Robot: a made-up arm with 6 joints.
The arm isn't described. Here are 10 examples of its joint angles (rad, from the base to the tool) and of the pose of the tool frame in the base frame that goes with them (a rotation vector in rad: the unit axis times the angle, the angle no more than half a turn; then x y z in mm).
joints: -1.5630 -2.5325 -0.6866 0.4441 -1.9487 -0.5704
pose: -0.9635 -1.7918 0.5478 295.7 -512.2 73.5
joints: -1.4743 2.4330 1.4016 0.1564 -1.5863 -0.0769
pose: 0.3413 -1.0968 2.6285 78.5 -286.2 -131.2
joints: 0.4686 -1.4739 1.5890 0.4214 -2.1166 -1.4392
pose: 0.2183 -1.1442 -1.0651 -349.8 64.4 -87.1
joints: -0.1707 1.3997 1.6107 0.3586 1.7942 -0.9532
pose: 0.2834 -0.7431 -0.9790 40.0 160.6 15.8
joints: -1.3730 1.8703 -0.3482 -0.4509 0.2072 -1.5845
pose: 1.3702 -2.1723 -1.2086 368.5 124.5 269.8
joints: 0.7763 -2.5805 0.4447 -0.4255 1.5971 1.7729
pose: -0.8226 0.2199 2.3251 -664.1 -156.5 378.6
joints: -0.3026 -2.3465 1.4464 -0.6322 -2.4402 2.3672
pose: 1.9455 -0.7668 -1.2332 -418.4 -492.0 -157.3
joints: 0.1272 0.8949 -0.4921 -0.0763 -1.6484 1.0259
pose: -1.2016 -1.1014 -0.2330 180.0 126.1 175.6
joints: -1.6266 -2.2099 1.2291 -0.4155 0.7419 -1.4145
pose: -0.2264 -2.4383 -0.5798 511.5 -287.6 -103.3
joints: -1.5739 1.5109 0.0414 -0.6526 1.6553 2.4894
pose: -0.0170 1.3977 0.9504 399.5 164.6 319.7
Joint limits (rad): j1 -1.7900..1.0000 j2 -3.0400..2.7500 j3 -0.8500..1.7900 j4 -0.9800..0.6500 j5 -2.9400..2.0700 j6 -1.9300..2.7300
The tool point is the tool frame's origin. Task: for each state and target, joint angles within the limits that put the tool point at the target. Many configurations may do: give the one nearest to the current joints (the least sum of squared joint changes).
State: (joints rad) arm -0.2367 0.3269 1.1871 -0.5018 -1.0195 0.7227
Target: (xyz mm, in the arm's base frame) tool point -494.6 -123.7 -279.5
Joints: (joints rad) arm -0.2534 -0.1304 1.5325 -0.7878 -0.7387 1.0838
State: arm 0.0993 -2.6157 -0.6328 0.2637 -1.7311 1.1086
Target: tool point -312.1 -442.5 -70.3
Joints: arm 0.2906 -2.6566 -0.2003 0.3351 -2.0294 1.0796
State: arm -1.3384 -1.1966 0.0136 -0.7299 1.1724 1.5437
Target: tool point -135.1 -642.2 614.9
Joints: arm -1.3736 -1.3379 -0.0192 -0.5787 0.8005 1.6453
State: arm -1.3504 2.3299 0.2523 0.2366 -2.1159 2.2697
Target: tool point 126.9 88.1 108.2
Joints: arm -1.2588 2.0815 -0.2298 0.6500 -1.4162 2.0205
